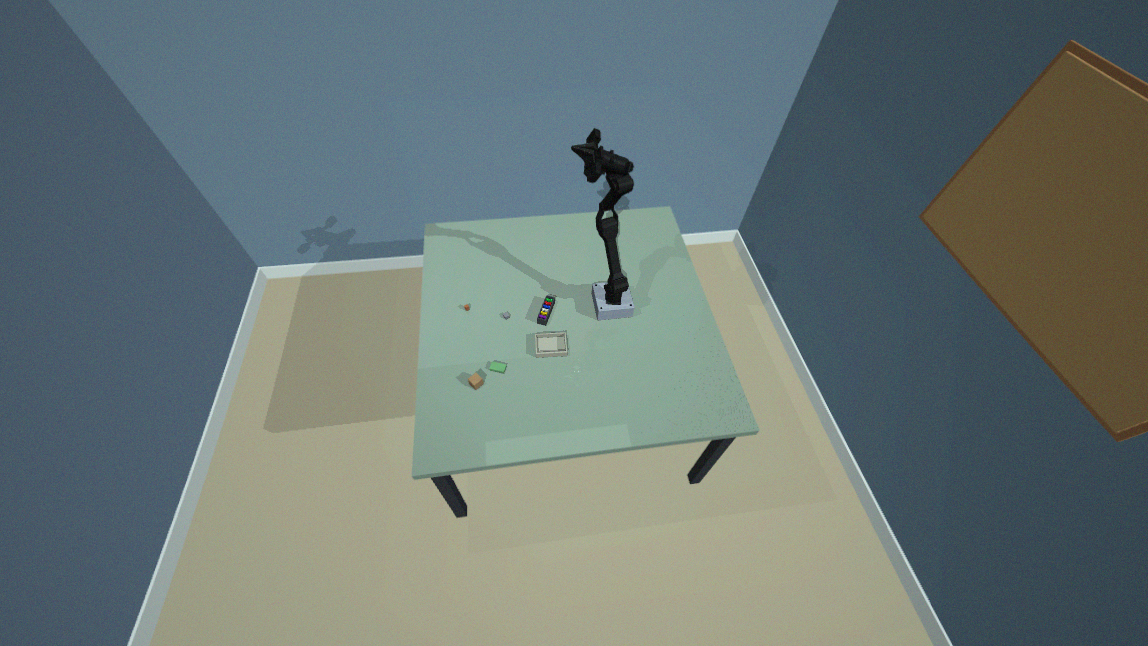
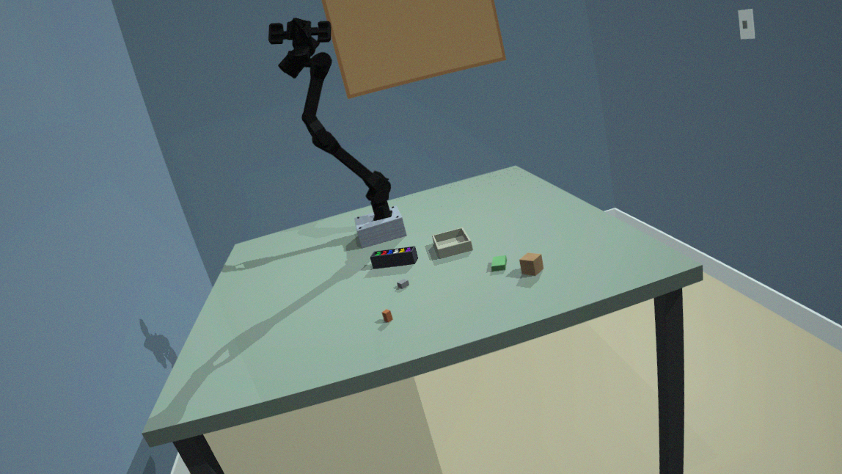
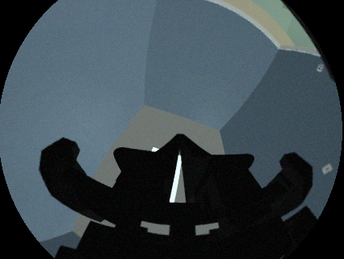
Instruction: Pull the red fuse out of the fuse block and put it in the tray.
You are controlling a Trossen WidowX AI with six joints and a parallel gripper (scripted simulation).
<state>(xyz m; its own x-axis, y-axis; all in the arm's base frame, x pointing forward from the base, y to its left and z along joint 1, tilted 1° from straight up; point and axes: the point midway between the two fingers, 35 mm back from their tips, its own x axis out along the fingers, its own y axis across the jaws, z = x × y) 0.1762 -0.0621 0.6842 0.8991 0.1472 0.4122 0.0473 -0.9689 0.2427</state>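
My gripper tip is 80 mm short of the red fuse, 80 mm to the right of it and 740 mm above it. From my gripper tip the other things lie so: orange block (440 mm ahead, 110 mm to the left, 750 mm below); grey block (260 mm ahead, 140 mm to the left, 760 mm below); beige tray (50 mm ahead, 290 mm to the left, 760 mm below).
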